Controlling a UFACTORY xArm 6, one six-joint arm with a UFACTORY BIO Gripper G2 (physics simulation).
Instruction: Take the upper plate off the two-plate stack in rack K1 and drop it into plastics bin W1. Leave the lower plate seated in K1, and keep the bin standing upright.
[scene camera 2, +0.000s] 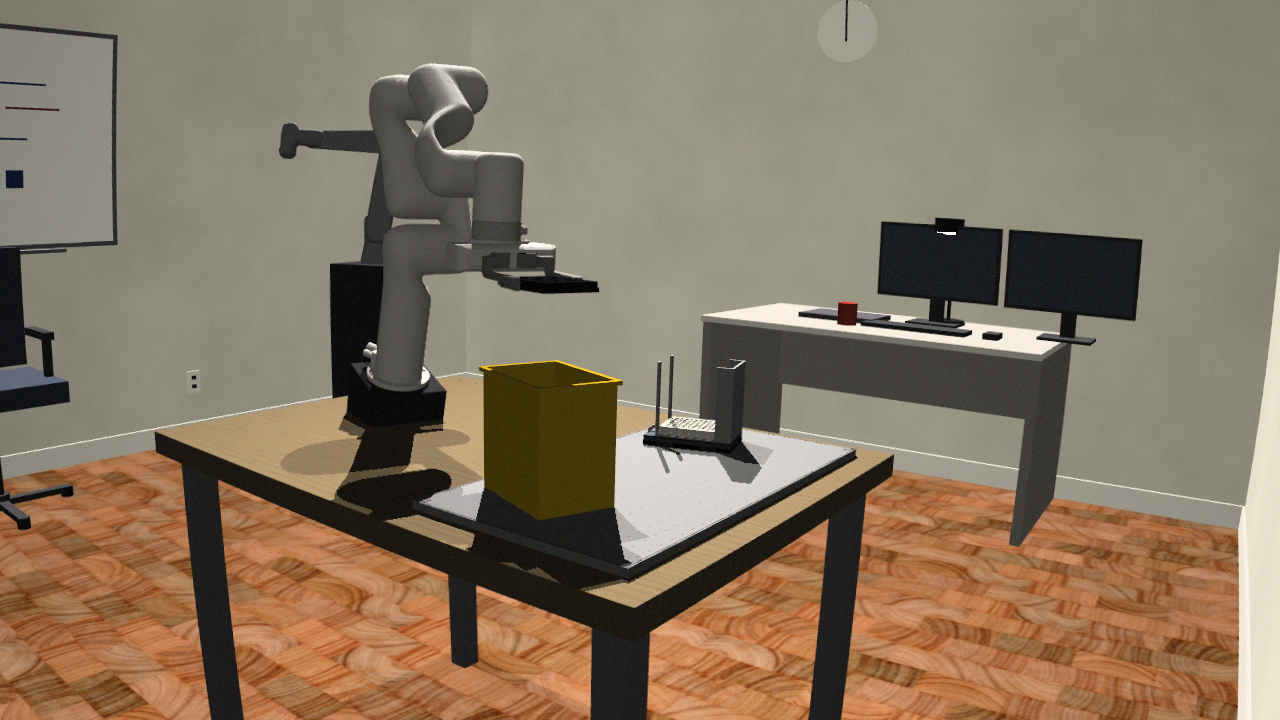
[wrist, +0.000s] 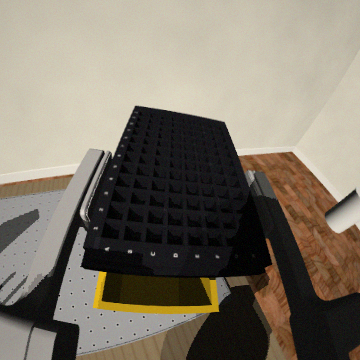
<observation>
In view: the gripper (scene camera 2: 547, 284), a black plate (scene camera 2: 539, 284), a yellow bin W1 (scene camera 2: 549, 427) and a white plate (scene camera 2: 675, 426).
The black plate shows as well in the wrist view (wrist: 175, 202). The gripper also shows in the wrist view (wrist: 180, 169). The wrist view misses the white plate: it is out of frame.
</observation>
